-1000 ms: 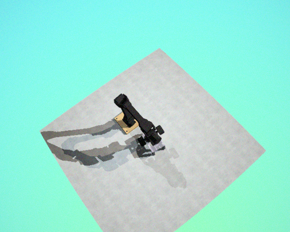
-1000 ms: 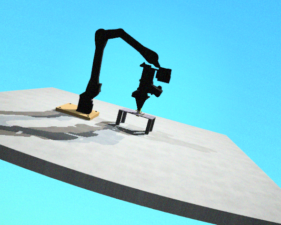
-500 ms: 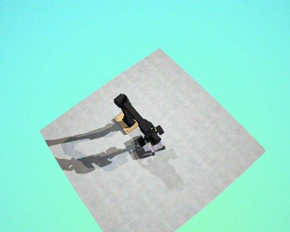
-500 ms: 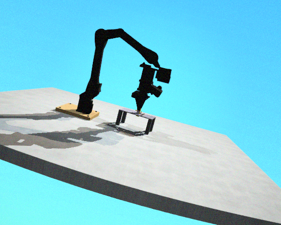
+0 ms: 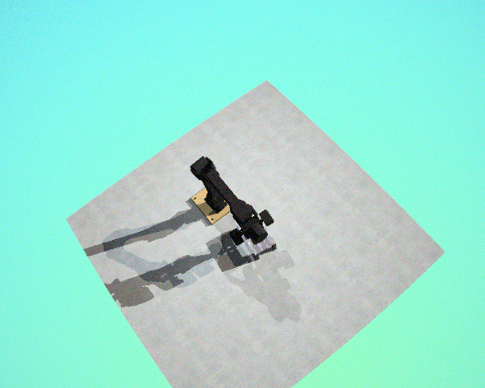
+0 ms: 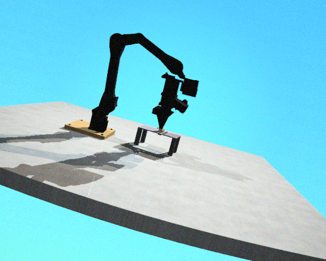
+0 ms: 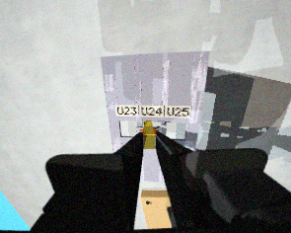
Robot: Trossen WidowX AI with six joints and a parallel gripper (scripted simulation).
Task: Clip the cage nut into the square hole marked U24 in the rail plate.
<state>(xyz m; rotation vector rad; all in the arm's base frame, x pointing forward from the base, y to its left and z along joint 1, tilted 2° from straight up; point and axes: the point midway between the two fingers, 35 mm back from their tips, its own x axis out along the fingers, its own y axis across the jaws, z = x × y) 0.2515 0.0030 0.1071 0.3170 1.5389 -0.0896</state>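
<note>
The cage nut is 10 mm below my gripper tip.
</note>
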